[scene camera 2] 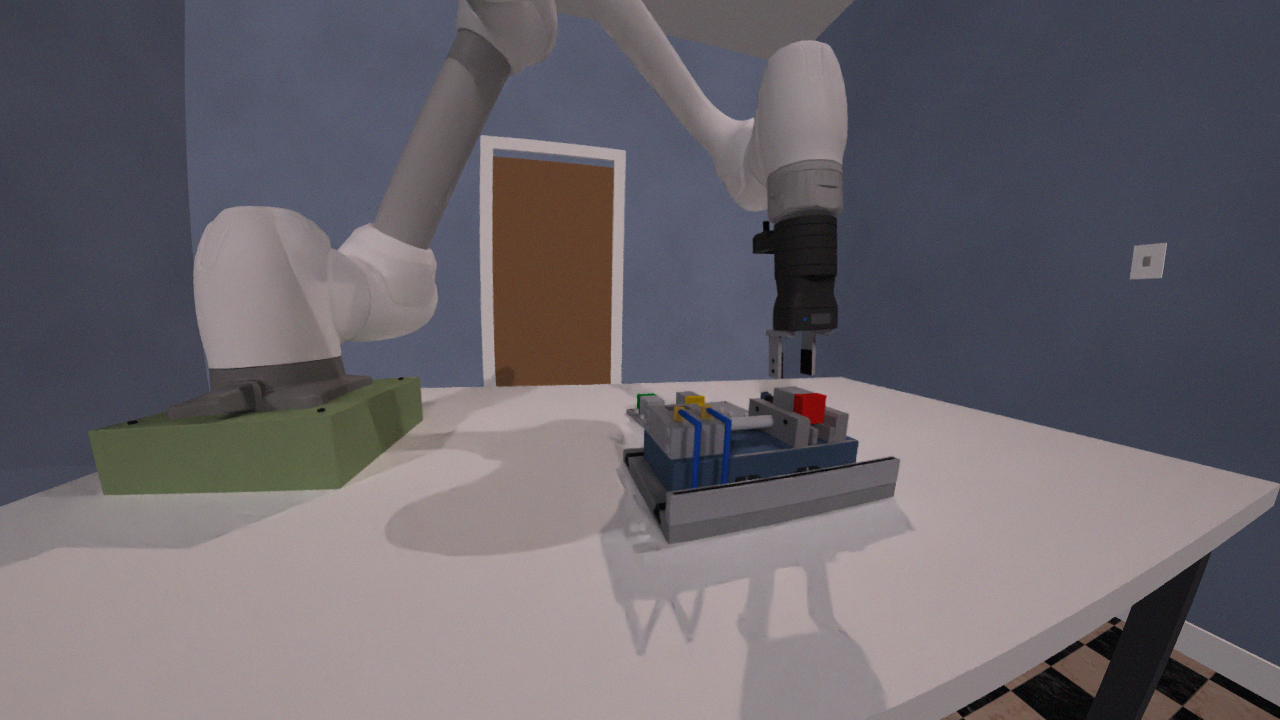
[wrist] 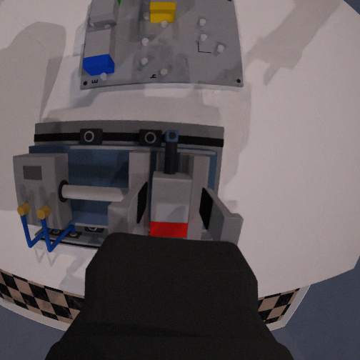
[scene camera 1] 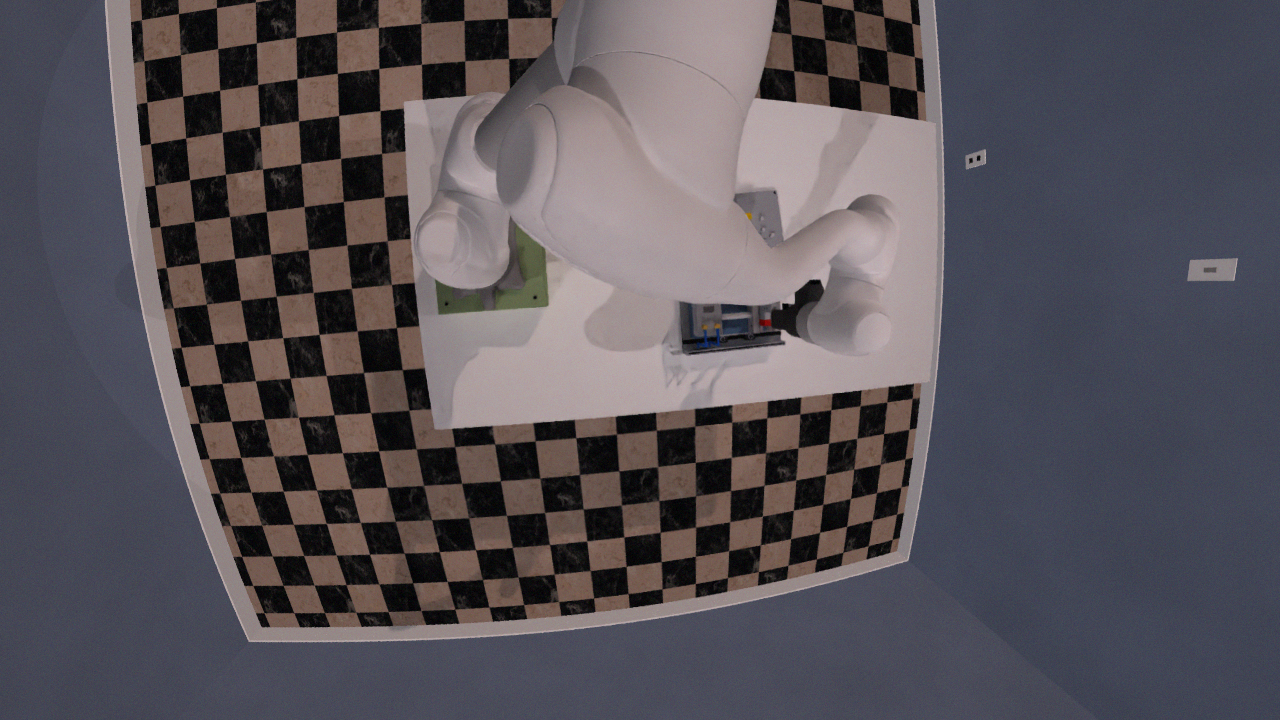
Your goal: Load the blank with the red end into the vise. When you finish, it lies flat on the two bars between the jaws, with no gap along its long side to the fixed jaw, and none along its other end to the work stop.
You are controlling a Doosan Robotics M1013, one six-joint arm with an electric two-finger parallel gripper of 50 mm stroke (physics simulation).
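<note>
The blank with the red end (wrist: 170, 197) (scene camera 2: 809, 408) (scene camera 1: 766, 320) lies in the vise (wrist: 95, 167) (scene camera 2: 662, 463), between the moving jaw (wrist: 139, 167) on the left and the fixed jaw (wrist: 201, 167) on the right in the wrist view. Its red end faces the gripper body; its grey end is at the black work stop (wrist: 171, 159). I see no clear gap at the stop or the fixed jaw, but small gaps and the two bars are hidden. My gripper (wrist: 173, 197) (scene camera 2: 792, 365) is open and empty, its fingers above the blank, clear of it in scene camera 2.
A grey board (wrist: 220, 70) (scene camera 1: 762, 201) with pegs stands behind the vise, holding a blue-ended blank (wrist: 99, 65) and a yellow-ended blank (wrist: 163, 12). Blue hoses (wrist: 48, 240) (scene camera 2: 694, 452) hang at the vise's left end. The green robot base (scene camera 2: 223, 456) (scene camera 1: 501, 302) stands at the left.
</note>
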